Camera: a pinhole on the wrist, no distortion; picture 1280 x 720 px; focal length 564.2 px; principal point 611.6 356.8 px. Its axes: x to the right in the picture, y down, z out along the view. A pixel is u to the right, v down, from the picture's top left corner.
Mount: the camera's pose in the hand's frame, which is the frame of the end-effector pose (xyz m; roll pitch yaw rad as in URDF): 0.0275 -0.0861 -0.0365 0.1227 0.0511 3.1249
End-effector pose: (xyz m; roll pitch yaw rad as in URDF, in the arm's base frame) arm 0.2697 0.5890 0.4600 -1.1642 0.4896 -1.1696
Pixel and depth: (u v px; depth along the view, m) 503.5 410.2 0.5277
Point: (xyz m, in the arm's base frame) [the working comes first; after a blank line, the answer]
In the camera's frame: -0.1011 0.0499 0.5277

0.7477 0.5598 0.6446
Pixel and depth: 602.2 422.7 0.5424
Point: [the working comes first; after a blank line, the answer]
In the camera's frame: -0.0090 0.0634 0.5424

0.7243 0.6320 0.7004
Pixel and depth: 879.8 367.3 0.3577
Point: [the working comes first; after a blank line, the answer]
In the camera's frame: 0.1700 0.0067 0.3577

0.4905 0.7517 0.6805
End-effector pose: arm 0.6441 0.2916 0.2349 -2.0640 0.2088 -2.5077
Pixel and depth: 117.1 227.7 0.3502
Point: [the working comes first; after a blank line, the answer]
In the camera's frame: -0.3069 -0.0801 0.3502

0.5788 -0.0839 -0.0049
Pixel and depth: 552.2 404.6 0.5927
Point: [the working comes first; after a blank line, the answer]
In the camera's frame: -0.0624 0.0502 0.5927

0.9421 -0.1394 0.0181
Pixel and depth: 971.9 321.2 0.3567
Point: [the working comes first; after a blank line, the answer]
In the camera's frame: 0.2278 -0.0225 0.3567

0.9990 0.2122 0.1535
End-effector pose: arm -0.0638 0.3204 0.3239 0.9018 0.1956 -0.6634
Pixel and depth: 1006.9 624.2 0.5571
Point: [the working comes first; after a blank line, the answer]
In the camera's frame: 0.3903 0.2640 0.5571

-0.7113 0.0859 0.5120
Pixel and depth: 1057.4 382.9 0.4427
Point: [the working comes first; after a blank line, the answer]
In the camera's frame: 0.3498 0.0205 0.4427

-0.5028 0.2420 0.5907
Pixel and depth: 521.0 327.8 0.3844
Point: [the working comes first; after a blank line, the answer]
In the camera's frame: -0.0617 -0.0198 0.3844

-0.1531 0.0306 0.5047
